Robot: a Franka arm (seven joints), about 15 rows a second.
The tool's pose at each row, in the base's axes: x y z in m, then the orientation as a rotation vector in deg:
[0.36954, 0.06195, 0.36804, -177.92, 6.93, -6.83]
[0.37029, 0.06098, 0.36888, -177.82, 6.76, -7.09]
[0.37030, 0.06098, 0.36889, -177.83, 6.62, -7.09]
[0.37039, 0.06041, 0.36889, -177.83, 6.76, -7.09]
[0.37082, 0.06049, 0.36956, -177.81, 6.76, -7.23]
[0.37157, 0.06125, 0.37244, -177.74, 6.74, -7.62]
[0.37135, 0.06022, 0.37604, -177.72, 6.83, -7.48]
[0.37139, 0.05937, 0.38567, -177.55, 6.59, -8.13]
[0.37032, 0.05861, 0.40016, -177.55, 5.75, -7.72]
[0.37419, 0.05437, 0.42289, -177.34, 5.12, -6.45]
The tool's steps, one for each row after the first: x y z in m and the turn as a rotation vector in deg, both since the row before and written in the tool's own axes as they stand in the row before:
[0.00089, 0.00088, -0.00081, 0.11, 0.16, -0.11]
[0.00001, 0.00000, -0.00001, 0.00, 0.00, -0.09]
[0.00013, 0.00056, -0.00001, -0.01, 0.00, 0.09]
[0.00047, -0.00014, -0.00063, 0.02, 0.09, 0.00]
[0.00092, -0.00092, -0.00278, 0.06, 0.25, -0.01]
[0.00016, 0.00091, -0.00364, 0.02, -0.09, 0.06]
[0.00090, 0.00048, -0.00961, 0.17, 0.41, -0.15]
[0.00030, 0.00025, -0.01454, 0.06, -0.28, -0.53]
[0.00607, 0.00305, -0.02244, 0.27, -0.83, -0.37]

